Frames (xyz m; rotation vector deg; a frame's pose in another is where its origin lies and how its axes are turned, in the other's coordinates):
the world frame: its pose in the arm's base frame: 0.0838 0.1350 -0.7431 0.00 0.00 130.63
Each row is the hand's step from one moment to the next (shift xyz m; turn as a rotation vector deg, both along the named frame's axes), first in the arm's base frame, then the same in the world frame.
Working: the arm's base frame: its pose in the world frame: -0.0479 0.1515 0.7431 0.00 0.00 -130.63

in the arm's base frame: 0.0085 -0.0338 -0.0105 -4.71 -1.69 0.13
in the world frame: -0.0312 0.0156 -0.0105 1.78 4.68 0.13
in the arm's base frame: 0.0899 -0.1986 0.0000 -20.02 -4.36 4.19
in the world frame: -0.2093 0.0611 0.0000 9.73 18.03 4.19
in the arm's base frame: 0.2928 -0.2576 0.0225 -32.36 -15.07 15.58
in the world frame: -0.3862 -0.0545 0.0225 9.63 34.37 15.58
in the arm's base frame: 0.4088 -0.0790 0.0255 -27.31 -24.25 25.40
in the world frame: -0.3262 -0.2588 0.0255 -0.62 36.52 25.40
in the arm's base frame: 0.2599 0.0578 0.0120 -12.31 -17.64 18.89
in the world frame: -0.1254 -0.2349 0.0120 -5.37 20.83 18.89
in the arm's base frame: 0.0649 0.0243 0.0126 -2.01 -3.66 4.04
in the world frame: -0.0238 -0.0651 0.0126 -1.47 3.91 4.04
